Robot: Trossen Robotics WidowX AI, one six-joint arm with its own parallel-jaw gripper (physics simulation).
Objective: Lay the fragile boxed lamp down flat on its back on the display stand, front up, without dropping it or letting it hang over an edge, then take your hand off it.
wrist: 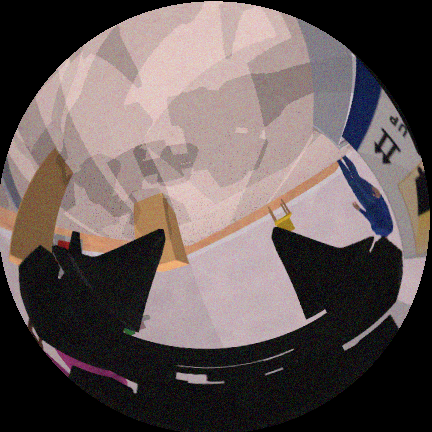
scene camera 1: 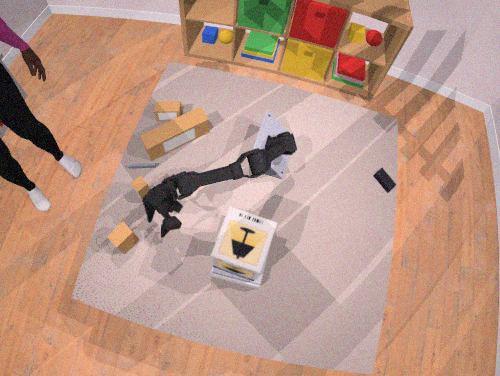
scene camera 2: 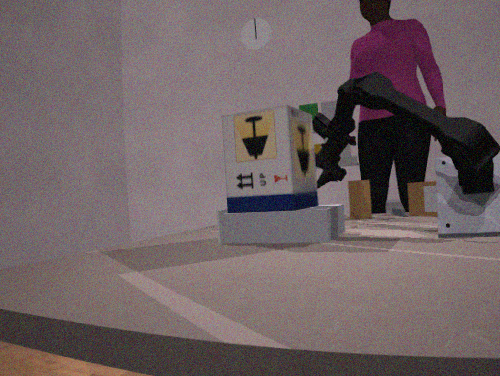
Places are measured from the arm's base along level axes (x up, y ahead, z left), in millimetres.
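Pixels of known places: gripper, fingertip midpoint: (wrist: 219, 233) (scene camera 1: 155, 229); arm's base, origin of the base link: (scene camera 1: 270, 145) (scene camera 2: 476, 181).
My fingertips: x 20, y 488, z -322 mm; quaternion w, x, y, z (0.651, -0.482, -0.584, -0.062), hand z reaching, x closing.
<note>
For each thing: its top centre in the pictures, then the offset to it from my fingertips.
- boxed lamp, middle of its top: (scene camera 2: 268, 115) (scene camera 1: 244, 239) dx +178, dy -22, dz +328 mm
- dark block, middle of its top: (scene camera 1: 386, 178) dx -90, dy -543, dz +890 mm
The boxed lamp (scene camera 1: 245, 242) (scene camera 2: 257, 172) is a white box with yellow lamp pictures and a blue band round its bottom end. It stands taller than wide on the pale grey display stand (scene camera 2: 275, 229) (wrist: 331, 87). A lamp picture faces up in scene camera 1; the side arrows point sideways in scene camera 2. The wrist view shows part of the box (wrist: 367, 115) at the right edge. My gripper (scene camera 1: 157, 225) (wrist: 219, 233) is open and empty, to the left of the box in scene camera 1, apart from it. The box's far sides are hidden.
Cardboard boxes (scene camera 1: 167, 110) (scene camera 1: 177, 135) (scene camera 1: 141, 186) (scene camera 1: 123, 238) lie around the gripper's side of the mat. A dark block (scene camera 1: 385, 180) lies at the right. A shelf unit (scene camera 1: 183, 32) stands behind. A person in magenta (scene camera 2: 390, 55) and one in blue (wrist: 376, 212) stand beyond.
</note>
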